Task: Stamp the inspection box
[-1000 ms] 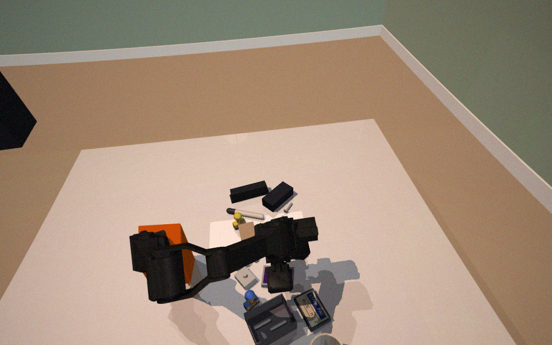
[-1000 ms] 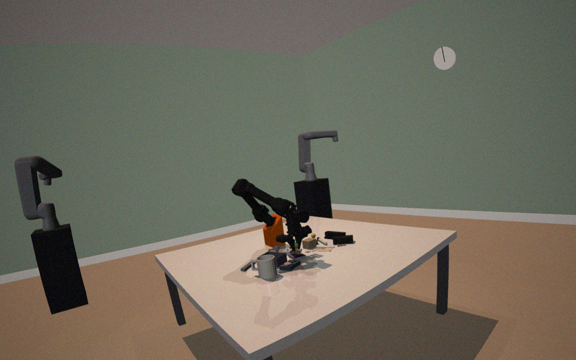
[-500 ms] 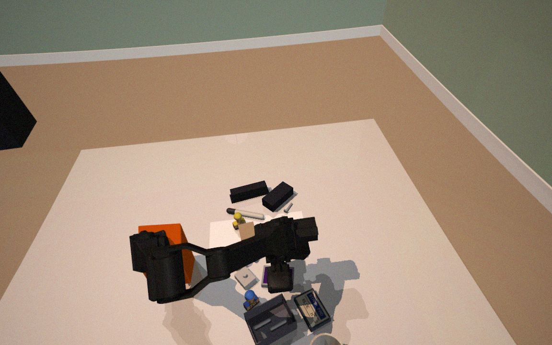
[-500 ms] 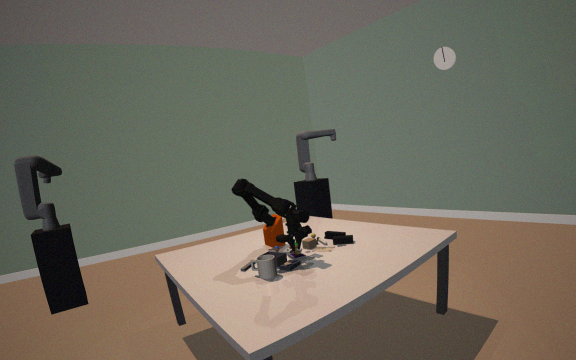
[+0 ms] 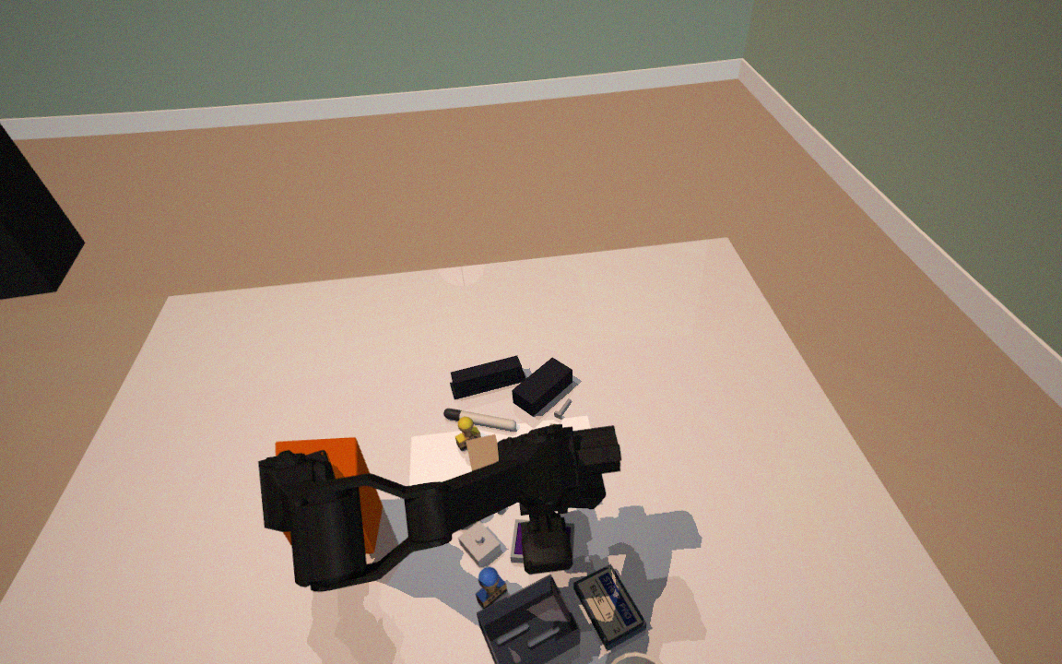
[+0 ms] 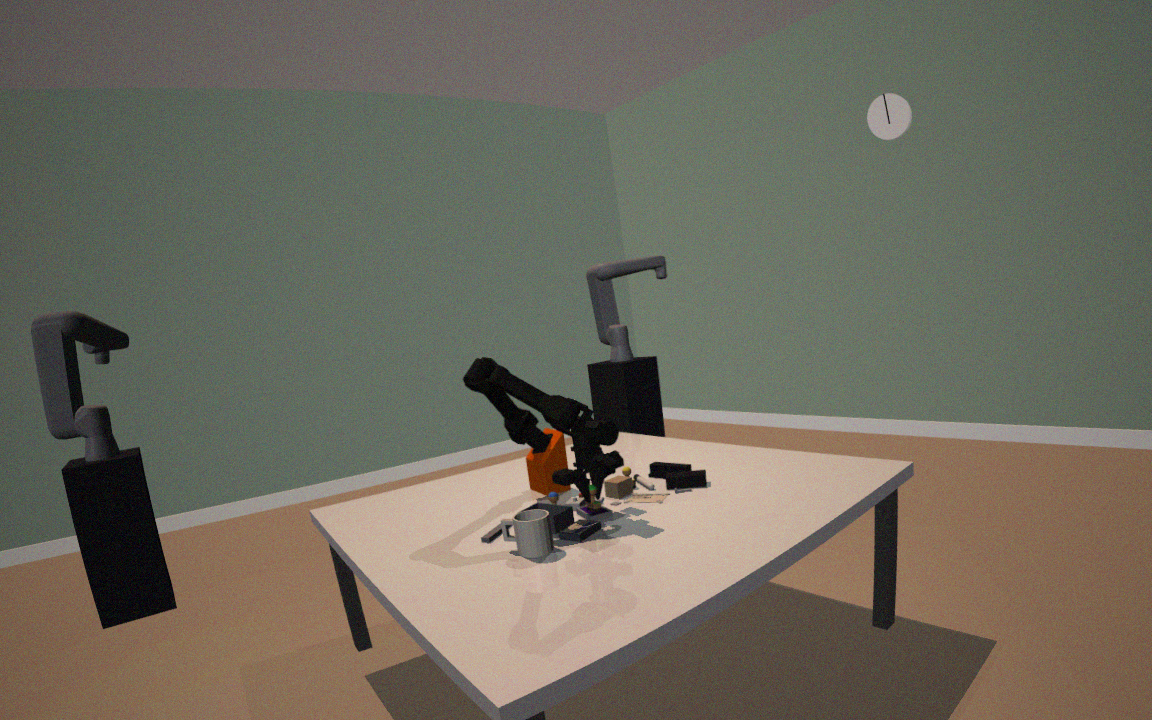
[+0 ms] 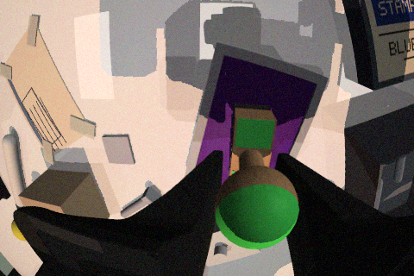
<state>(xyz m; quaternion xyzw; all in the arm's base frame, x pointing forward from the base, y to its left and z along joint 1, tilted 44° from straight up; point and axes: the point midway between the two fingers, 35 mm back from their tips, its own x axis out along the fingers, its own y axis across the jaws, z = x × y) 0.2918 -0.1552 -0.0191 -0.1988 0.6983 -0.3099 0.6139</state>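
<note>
The green-knobbed PASS stamp is right at my gripper tip. Also, from my gripper tip: purple ink pad 3 cm below; then red-knobbed stamp 11 cm behind, 7 cm to the left, 2 cm below; then blue-knobbed stamp 9 cm behind, 6 cm to the right, 2 cm below.
</note>
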